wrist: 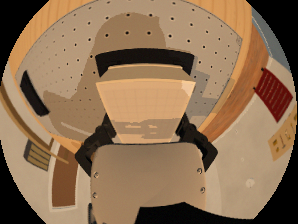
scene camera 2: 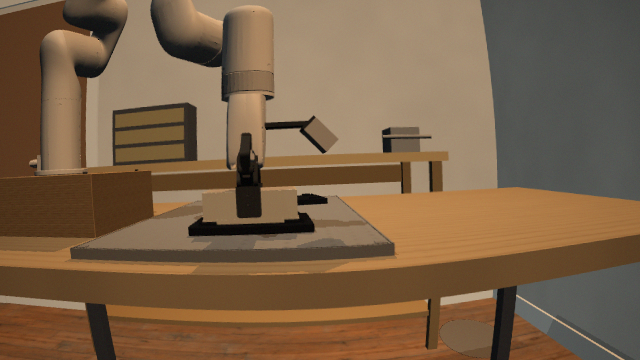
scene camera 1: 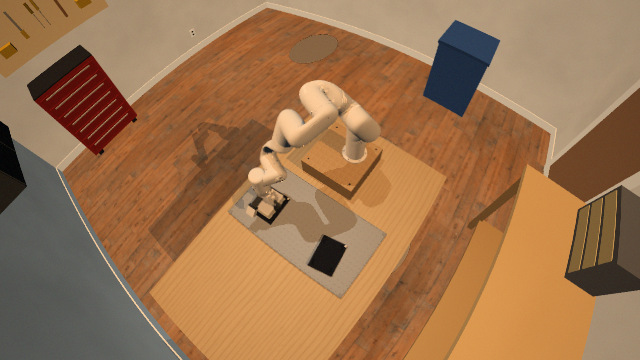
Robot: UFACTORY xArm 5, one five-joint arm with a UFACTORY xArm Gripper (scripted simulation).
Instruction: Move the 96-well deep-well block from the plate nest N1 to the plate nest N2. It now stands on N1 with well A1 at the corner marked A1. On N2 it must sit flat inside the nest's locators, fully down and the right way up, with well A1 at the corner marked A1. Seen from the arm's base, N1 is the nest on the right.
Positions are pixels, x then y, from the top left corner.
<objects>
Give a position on a deep-well block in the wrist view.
At 145, 102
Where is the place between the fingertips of the gripper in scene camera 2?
At 251, 213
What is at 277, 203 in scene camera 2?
A deep-well block.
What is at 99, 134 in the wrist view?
The gripper.
</objects>
